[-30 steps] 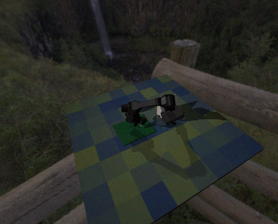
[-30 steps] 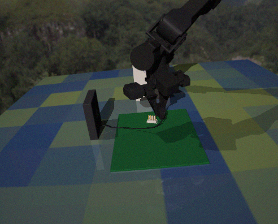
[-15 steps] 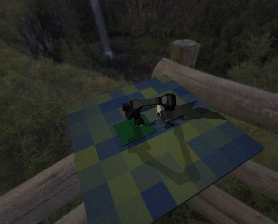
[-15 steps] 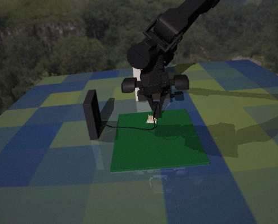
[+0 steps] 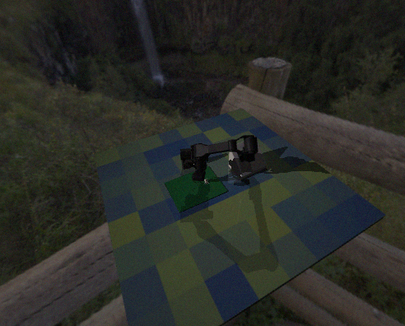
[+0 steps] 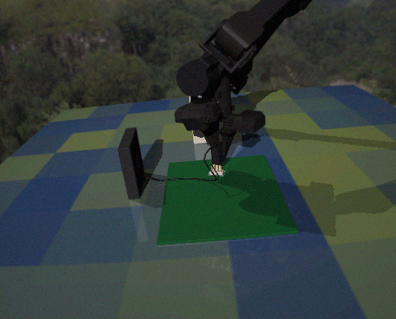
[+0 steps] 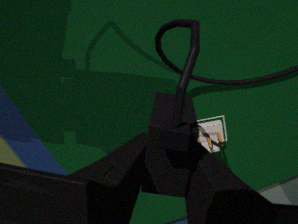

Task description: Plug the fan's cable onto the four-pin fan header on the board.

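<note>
The white four-pin fan header is 70 mm below my gripper tip, 30 mm behind it and 10 mm to the right of it. Also, from my gripper tip: black fan 190 mm to the right, 30 mm behind, 10 mm below; then green board 80 mm below, 40 mm ahead, 10 mm to the right; then black plug 10 mm ahead, 10 mm above.
</note>
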